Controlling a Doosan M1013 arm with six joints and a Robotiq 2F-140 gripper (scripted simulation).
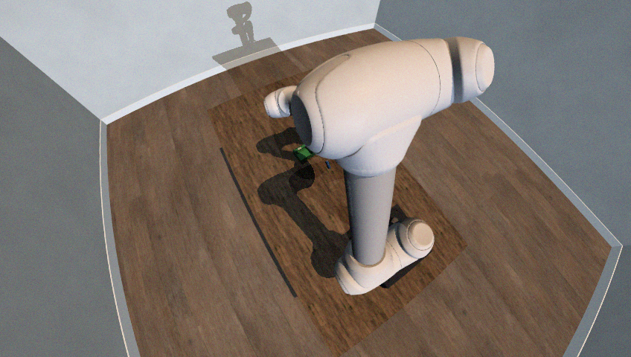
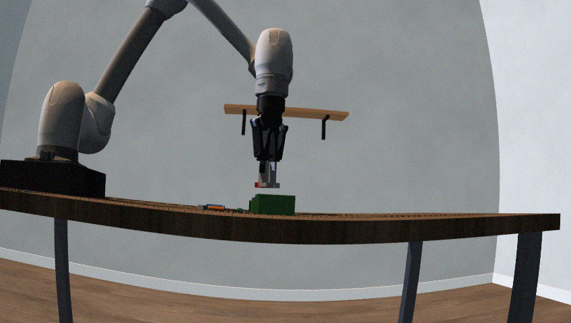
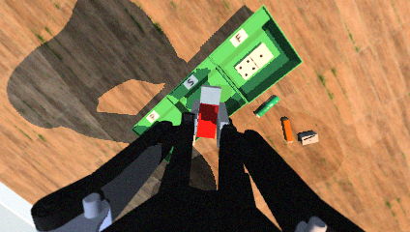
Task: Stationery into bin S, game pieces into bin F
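My gripper is now 10 mm short of the green bin and 80 mm above it. From my hand the other things lie so: white domino 80 mm to the right, 90 mm below; green cylinder 70 mm behind, 60 mm to the right, 100 mm below; red block 30 mm below.
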